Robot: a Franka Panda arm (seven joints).
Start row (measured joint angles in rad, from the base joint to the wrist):
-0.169, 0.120, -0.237, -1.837, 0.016, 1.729, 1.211
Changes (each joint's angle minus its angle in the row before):
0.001, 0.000, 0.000, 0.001, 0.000, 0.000, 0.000
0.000, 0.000, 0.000, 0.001, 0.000, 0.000, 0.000
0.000, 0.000, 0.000, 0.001, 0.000, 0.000, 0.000
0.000, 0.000, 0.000, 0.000, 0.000, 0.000, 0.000
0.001, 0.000, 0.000, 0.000, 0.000, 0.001, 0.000
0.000, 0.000, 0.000, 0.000, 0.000, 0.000, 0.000
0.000, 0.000, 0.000, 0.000, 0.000, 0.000, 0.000
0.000, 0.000, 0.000, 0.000, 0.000, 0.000, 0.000
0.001, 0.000, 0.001, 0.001, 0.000, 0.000, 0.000
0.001, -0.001, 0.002, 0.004, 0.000, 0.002, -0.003
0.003, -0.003, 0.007, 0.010, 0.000, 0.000, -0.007
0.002, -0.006, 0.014, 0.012, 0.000, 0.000, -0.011
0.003, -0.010, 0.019, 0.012, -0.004, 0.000, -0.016
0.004, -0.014, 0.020, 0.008, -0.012, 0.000, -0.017
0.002, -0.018, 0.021, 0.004, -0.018, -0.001, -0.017
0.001, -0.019, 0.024, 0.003, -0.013, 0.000, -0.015
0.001, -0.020, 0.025, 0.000, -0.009, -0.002, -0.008
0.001, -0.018, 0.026, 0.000, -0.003, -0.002, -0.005
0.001, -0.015, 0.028, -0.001, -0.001, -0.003, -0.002
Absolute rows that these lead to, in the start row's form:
-0.168, 0.120, -0.237, -1.836, 0.016, 1.729, 1.211
-0.168, 0.120, -0.237, -1.835, 0.016, 1.729, 1.211
-0.168, 0.120, -0.237, -1.834, 0.016, 1.729, 1.211
-0.168, 0.120, -0.237, -1.834, 0.016, 1.729, 1.211
-0.167, 0.120, -0.237, -1.834, 0.016, 1.730, 1.211
-0.167, 0.120, -0.237, -1.834, 0.016, 1.730, 1.211
-0.167, 0.120, -0.237, -1.834, 0.016, 1.730, 1.211
-0.167, 0.120, -0.237, -1.834, 0.016, 1.730, 1.211
-0.166, 0.120, -0.236, -1.833, 0.016, 1.730, 1.211
-0.165, 0.119, -0.234, -1.829, 0.016, 1.732, 1.208
-0.162, 0.116, -0.227, -1.819, 0.016, 1.732, 1.201
-0.160, 0.110, -0.213, -1.807, 0.016, 1.732, 1.190
-0.157, 0.100, -0.194, -1.795, 0.012, 1.732, 1.174
-0.153, 0.086, -0.174, -1.787, 0.000, 1.732, 1.157
-0.151, 0.068, -0.153, -1.783, -0.018, 1.731, 1.140
-0.150, 0.049, -0.129, -1.780, -0.031, 1.731, 1.125
-0.149, 0.029, -0.104, -1.780, -0.040, 1.729, 1.117
-0.148, 0.011, -0.078, -1.780, -0.043, 1.727, 1.112
-0.147, -0.004, -0.050, -1.781, -0.044, 1.724, 1.110

